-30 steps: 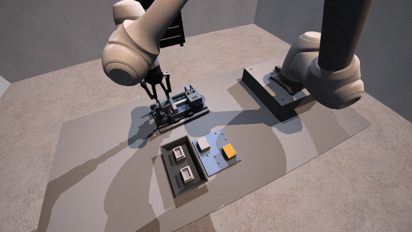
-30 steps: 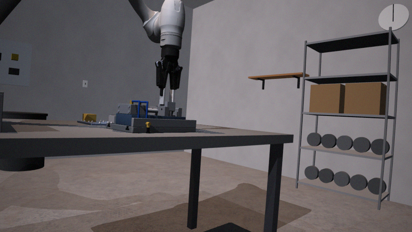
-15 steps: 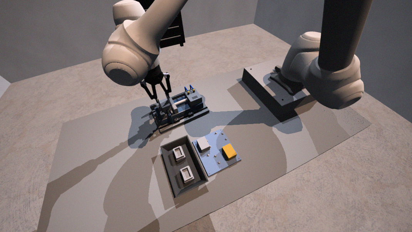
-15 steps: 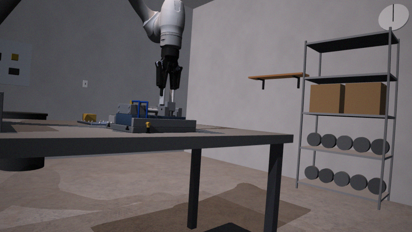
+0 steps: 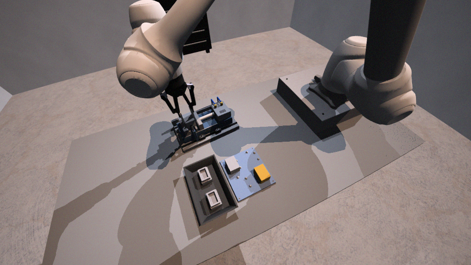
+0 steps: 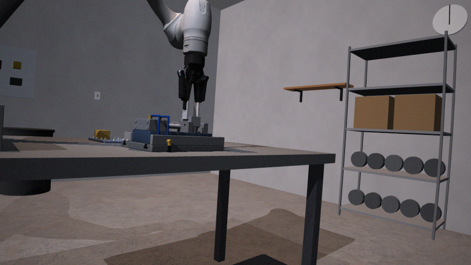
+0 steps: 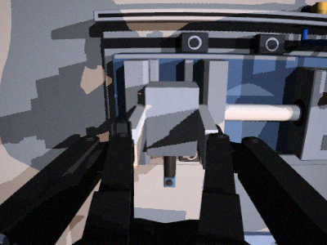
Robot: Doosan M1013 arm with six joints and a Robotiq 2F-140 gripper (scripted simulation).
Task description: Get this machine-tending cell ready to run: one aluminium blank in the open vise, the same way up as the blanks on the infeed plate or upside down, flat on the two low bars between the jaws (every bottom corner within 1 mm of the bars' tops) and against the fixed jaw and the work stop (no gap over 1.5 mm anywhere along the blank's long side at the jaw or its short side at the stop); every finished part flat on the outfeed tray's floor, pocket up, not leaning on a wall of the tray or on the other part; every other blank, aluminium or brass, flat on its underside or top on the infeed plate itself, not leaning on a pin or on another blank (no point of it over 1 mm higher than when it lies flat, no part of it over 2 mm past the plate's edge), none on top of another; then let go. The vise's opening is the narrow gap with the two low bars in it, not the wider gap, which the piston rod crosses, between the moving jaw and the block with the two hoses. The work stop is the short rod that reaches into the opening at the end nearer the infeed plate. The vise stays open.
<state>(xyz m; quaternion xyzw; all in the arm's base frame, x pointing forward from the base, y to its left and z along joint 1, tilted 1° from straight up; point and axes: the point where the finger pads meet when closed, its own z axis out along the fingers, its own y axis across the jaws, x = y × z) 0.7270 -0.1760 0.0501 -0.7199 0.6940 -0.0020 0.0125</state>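
Right now the work stop is 50 mm to the left of my hand and 50 mm below it. From my hand the other things lie so: vise hose block 160 mm behind, 10 mm to the right, 60 mm below; piston rod 90 mm behind, 60 mm below; vise 70 mm behind, 100 mm below.
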